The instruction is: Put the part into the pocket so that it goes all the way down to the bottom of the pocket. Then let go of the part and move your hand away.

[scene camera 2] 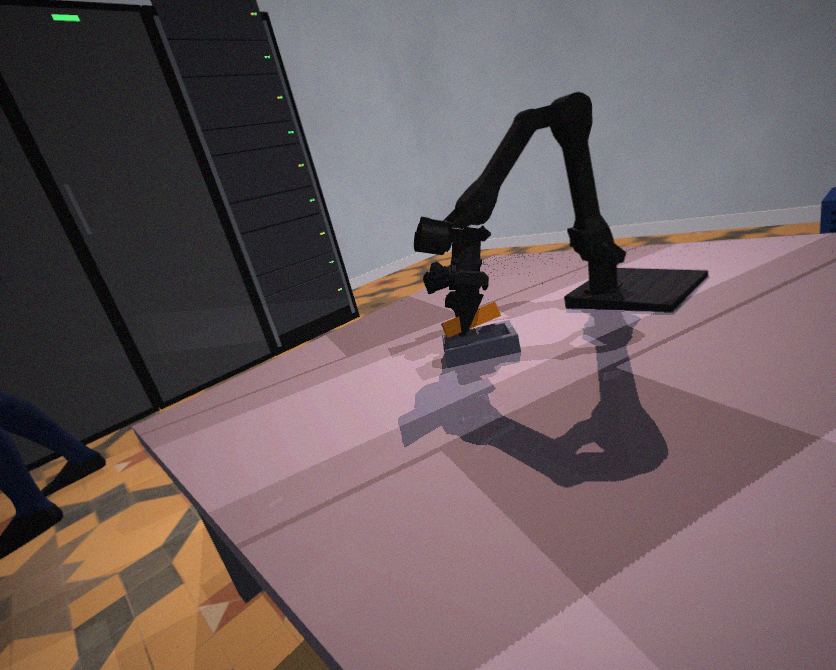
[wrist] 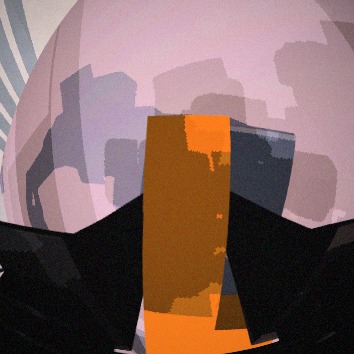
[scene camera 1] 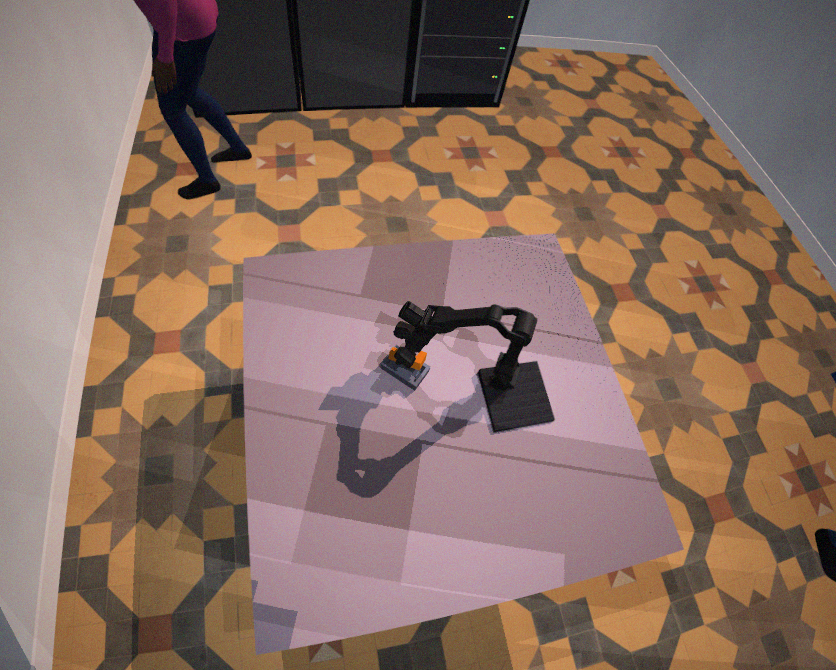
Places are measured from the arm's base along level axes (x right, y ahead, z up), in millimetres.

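Where they show: gripper, fingertip midpoint: [scene camera 2: 463, 334] [wrist: 186, 195] [scene camera 1: 398, 361]; arm's base at its link origin: [scene camera 2: 603, 287] [scene camera 1: 502, 381].
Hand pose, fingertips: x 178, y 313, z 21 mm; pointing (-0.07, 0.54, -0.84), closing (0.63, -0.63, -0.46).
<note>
Each offset is from my fingertips to the top centre of the thing. Level surfaces: height alone.
The orange part {dx +0, dy -32, dz +47 mm} [scene camera 1: 418, 359] [scene camera 2: 487, 314] [wrist: 185, 200] is a long block with a short side arm seen in the wrist view. My gripper [scene camera 1: 404, 360] [scene camera 2: 465, 330] [wrist: 186, 195] is shut on it, one black finger on each side. The blue-grey block with the pocket {dx -19, dy -21, dz -9 mm} [scene camera 1: 401, 373] [scene camera 2: 488, 346] [wrist: 260, 175] lies on the table under the part. In scene camera 2 the part sits above the block's rim, shifted to its left end, and its right end is tilted up compared with the rim. The pocket's bottom and any contact with the rim are hidden.
The arm's black base plate [scene camera 1: 516, 397] [scene camera 2: 645, 287] stands on the pink table {dz -45 mm} [scene camera 1: 488, 530] [scene camera 2: 390, 530], to the right of the block. Dark cabinets [scene camera 1: 352, 55] [scene camera 2: 90, 174] stand behind the table. A person [scene camera 1: 184, 104] is on the floor at the back left.
</note>
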